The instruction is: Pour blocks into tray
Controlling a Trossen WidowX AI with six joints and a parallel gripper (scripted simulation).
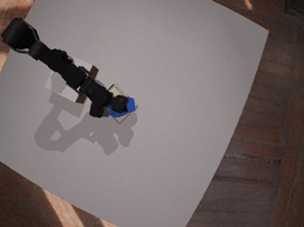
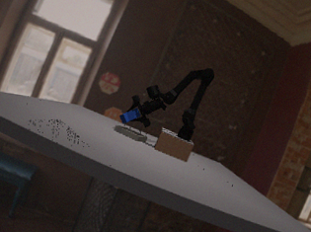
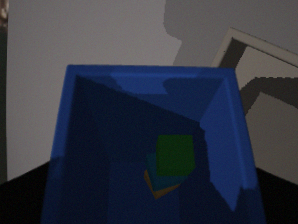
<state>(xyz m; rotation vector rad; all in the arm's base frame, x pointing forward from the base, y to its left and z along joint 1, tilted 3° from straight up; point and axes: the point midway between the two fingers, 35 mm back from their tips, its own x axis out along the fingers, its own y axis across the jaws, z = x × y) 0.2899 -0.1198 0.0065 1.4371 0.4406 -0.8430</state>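
My gripper tip is 20 mm to the right of the blue cup and 10 mm short of it. From my gripper tip the other things lie so: green block 10 mm below, 10 mm behind.
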